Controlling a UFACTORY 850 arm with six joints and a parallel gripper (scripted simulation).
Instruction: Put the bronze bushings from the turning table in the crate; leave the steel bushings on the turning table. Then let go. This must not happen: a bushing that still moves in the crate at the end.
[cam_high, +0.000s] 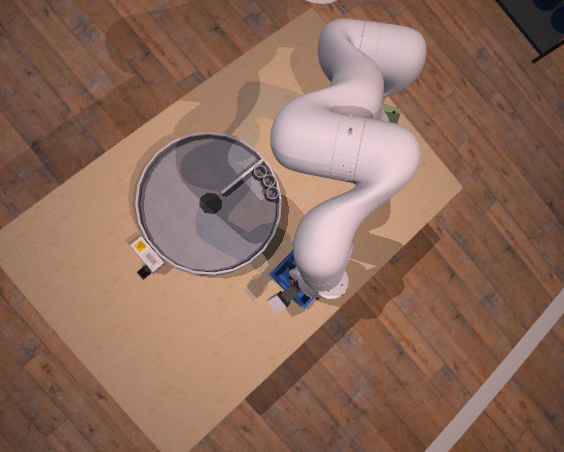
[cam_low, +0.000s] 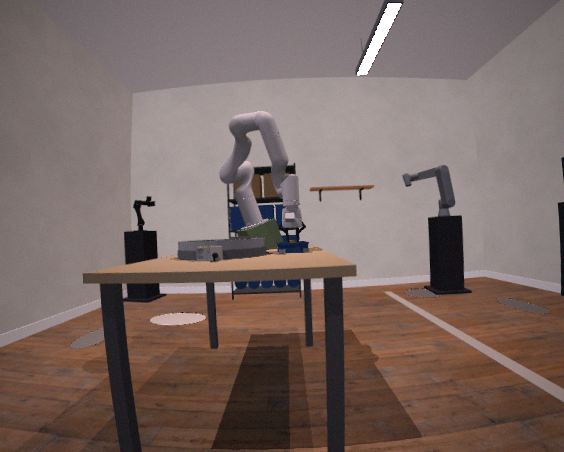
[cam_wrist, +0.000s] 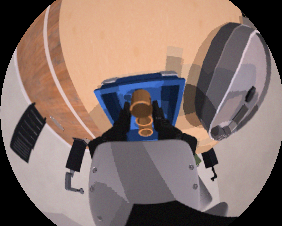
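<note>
Right now my hand is 50 mm past the blue crate, 50 mm above it and 10 mm to the left of it. Round my hand: round grey turning table 340 mm to the right, 100 mm ahead, 20 mm below.
</note>
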